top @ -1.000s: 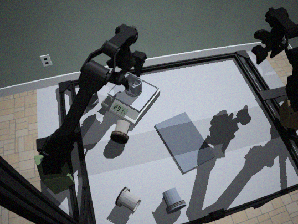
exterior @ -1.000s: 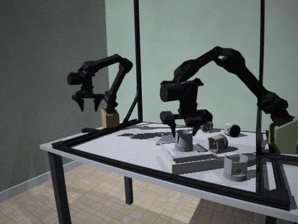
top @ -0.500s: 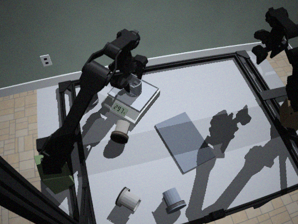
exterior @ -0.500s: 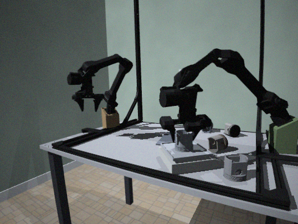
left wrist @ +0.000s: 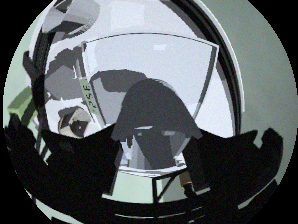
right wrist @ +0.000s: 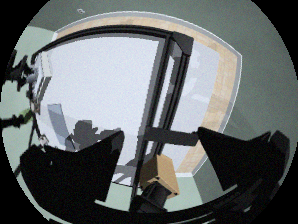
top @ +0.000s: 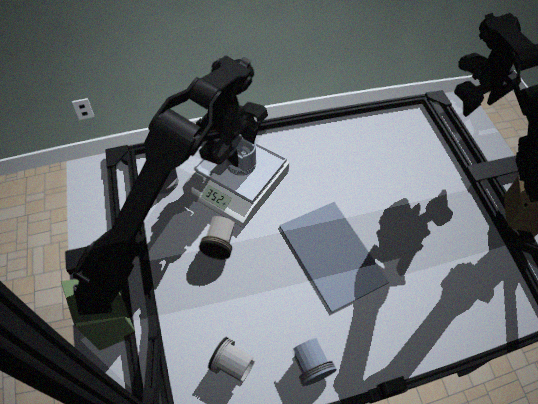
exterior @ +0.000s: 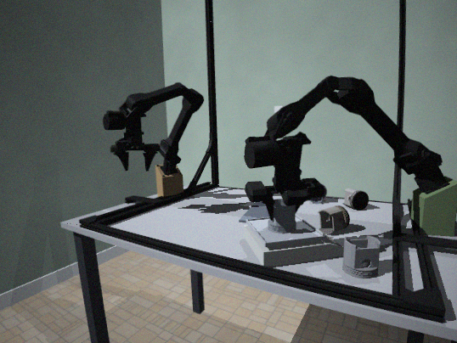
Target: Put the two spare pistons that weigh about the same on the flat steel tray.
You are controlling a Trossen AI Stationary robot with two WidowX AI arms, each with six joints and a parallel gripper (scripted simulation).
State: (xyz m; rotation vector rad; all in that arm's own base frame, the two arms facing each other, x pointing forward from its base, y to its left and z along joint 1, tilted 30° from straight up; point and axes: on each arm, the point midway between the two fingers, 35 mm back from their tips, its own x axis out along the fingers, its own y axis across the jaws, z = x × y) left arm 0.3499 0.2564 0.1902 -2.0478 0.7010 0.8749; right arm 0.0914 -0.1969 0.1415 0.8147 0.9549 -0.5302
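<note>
The white scale is 70 mm below my left hand. Also, from my left hand: flat steel tray: 270 mm behind, 150 mm to the right, 110 mm below.
</note>
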